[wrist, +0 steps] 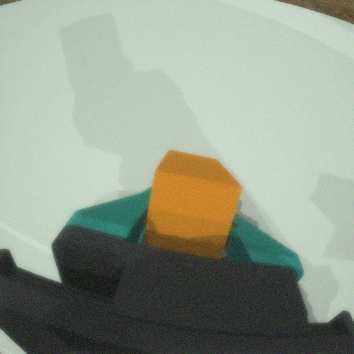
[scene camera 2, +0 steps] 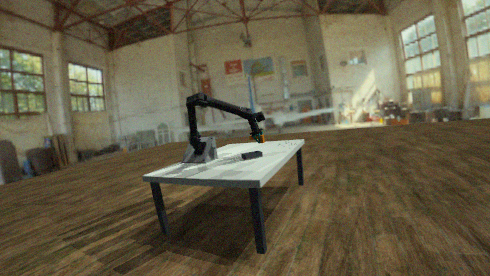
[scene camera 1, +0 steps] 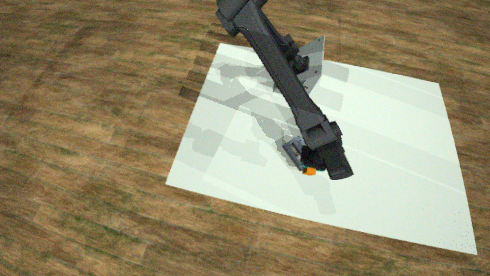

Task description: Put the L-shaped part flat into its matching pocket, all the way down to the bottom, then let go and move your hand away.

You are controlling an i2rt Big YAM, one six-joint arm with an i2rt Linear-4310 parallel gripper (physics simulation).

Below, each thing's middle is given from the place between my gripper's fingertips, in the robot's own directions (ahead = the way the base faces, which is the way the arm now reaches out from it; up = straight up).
I see my gripper 3 cm past the orange L-shaped part (wrist: 193, 198) and 3 cm below it.
